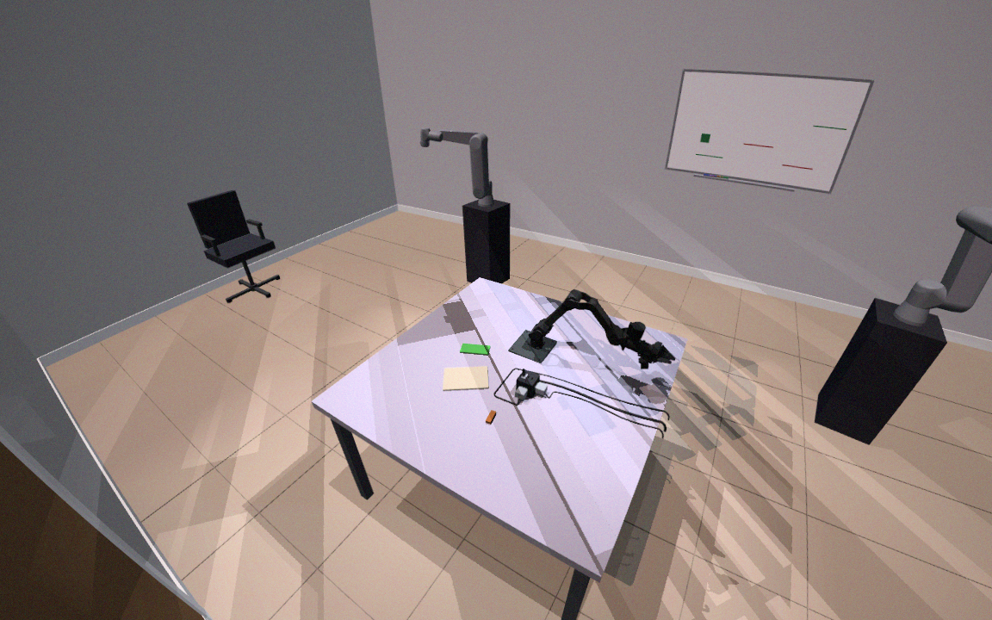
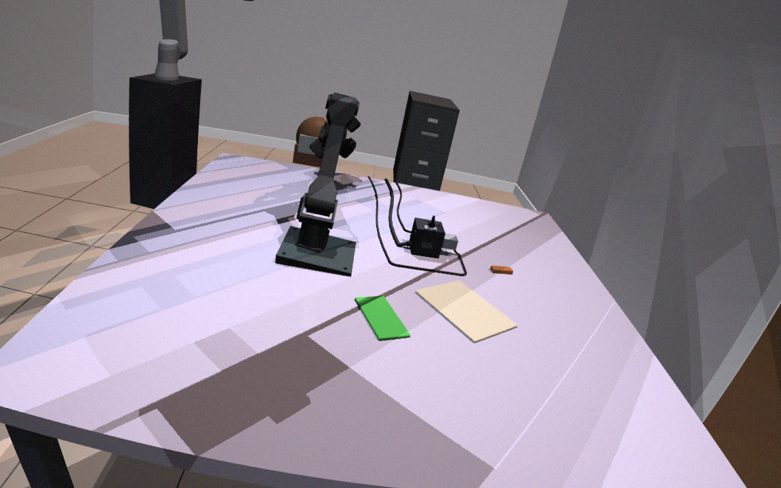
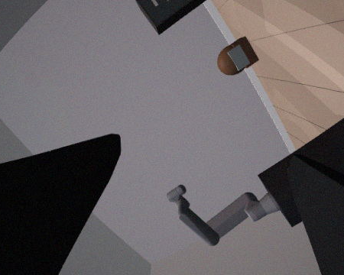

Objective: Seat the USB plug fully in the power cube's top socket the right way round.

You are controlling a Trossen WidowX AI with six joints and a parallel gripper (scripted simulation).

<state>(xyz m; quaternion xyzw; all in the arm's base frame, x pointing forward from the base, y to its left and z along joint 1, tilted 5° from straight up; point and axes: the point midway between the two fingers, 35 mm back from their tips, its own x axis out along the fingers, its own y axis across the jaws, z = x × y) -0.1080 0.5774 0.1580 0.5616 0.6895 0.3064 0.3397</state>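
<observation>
Right now the USB plug is 49 cm to the right of my gripper tip, 39 cm ahead of it and 6 cm below it. From my gripper tip the other things lie so: beige card (73 cm to the right, 50 cm ahead, 15 cm below); small orange block (60 cm ahead, 49 cm to the right, 15 cm below); USB socket (49 cm to the right, 39 cm ahead, 8 cm below).
</observation>
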